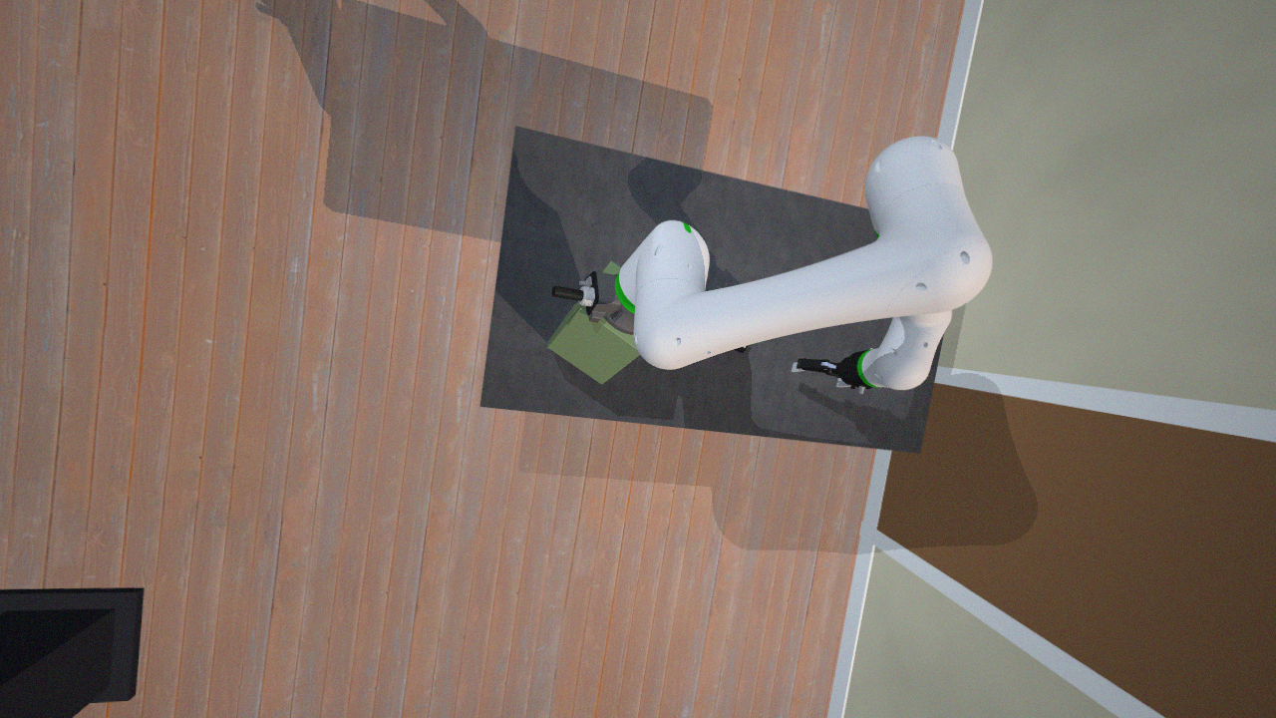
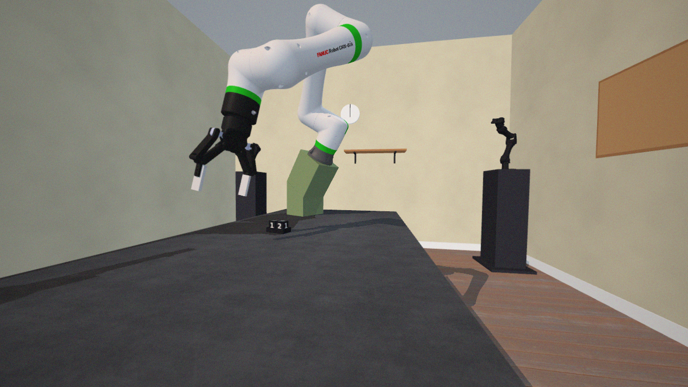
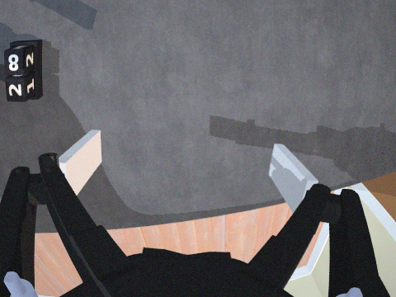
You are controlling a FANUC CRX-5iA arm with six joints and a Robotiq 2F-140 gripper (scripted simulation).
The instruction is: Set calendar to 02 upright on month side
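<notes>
Now: the black number cube 200 mm behind my hand, 60 mm to the left of it and 130 mm below it. The rest, counted from my hand: black tray: 190 mm behind, 80 mm to the left, 150 mm below.
</notes>
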